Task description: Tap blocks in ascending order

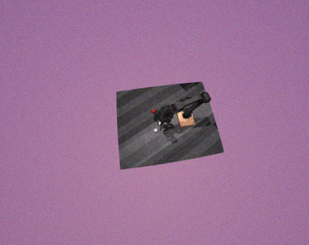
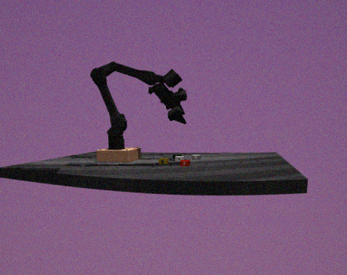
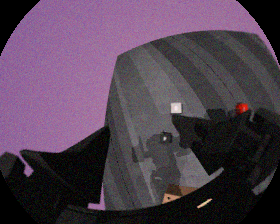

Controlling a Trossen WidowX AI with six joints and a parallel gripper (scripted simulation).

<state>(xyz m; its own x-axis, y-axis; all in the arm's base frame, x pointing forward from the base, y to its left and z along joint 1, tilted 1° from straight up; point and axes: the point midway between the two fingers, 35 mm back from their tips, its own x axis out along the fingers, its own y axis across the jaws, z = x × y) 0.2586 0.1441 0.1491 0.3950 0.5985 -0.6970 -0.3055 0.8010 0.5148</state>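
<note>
Right now the white block is 1 cm ahead of my gripper tip, 10 cm to the right of it and 17 cm below it. The rest, counted from my gripper tip: yellow block (3 cm behind, 21 cm to the right, 17 cm below); then black block (4 cm behind, 1 cm to the right, 17 cm below); then grey block (6 cm ahead, 3 cm to the right, 17 cm below).
</note>
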